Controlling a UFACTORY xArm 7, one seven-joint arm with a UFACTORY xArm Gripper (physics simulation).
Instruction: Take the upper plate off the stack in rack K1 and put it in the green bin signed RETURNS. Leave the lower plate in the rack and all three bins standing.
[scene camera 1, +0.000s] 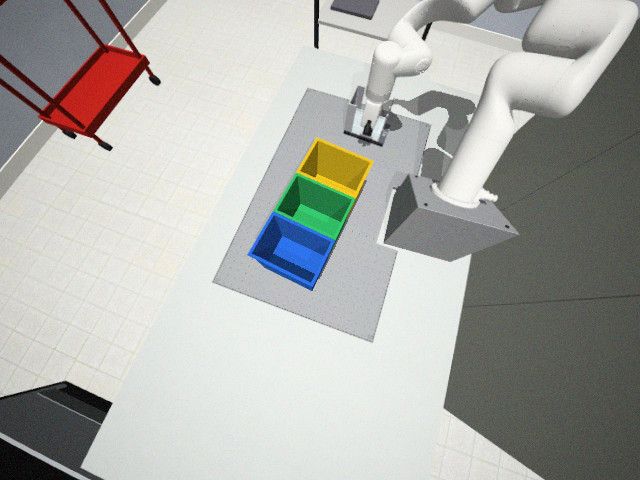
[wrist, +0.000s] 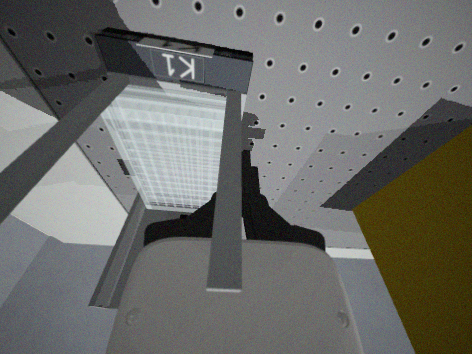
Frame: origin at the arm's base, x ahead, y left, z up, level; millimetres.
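Seen in the pictures: gripper, between the fingertips: (scene camera 1: 367, 133); arm's base, origin of its link: (scene camera 1: 453, 196).
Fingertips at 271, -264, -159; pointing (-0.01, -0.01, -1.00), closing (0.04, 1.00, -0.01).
Pixels of each thing's top centre, then the offset from my fingertips to it, as dx, dy, dz. Level surfaces: height alone.
- Rack K1, centre of its top: (wrist: 138, 302) (scene camera 1: 374, 101) +6, -49, +99
- green bin, centre of its top: (scene camera 1: 314, 204) +75, +394, +141
- yellow bin, centre of its top: (scene camera 1: 335, 166) +56, +265, +141
- blue bin, centre of its top: (scene camera 1: 291, 247) +94, +524, +141
- perforated mat, height of its surface: dz -39
Rack K1 (scene camera 1: 364, 138) (wrist: 130, 61) stands on the grey mat with upright posts. Clear, gridded plates (wrist: 167, 145) sit stacked in it; I cannot tell the upper from the lower one. My gripper (scene camera 1: 367, 127) (wrist: 237, 161) is shut and empty. In the wrist view its black fingers are at the stack's right side, partly hidden behind a rack post. In the scene view it overlaps the rack. The green bin (scene camera 1: 323, 195) stands upright and empty between the yellow bin (scene camera 1: 341, 166) (wrist: 420, 240) and the blue bin (scene camera 1: 299, 250). The RETURNS sign does not show.
The three bins stand in a row on the perforated mat (scene camera 1: 351, 304) (wrist: 300, 45), the yellow one nearest the rack. The arm's grey base block (scene camera 1: 439, 232) stands to the right of the bins. A red cart (scene camera 1: 100, 93) stands on the floor at the left.
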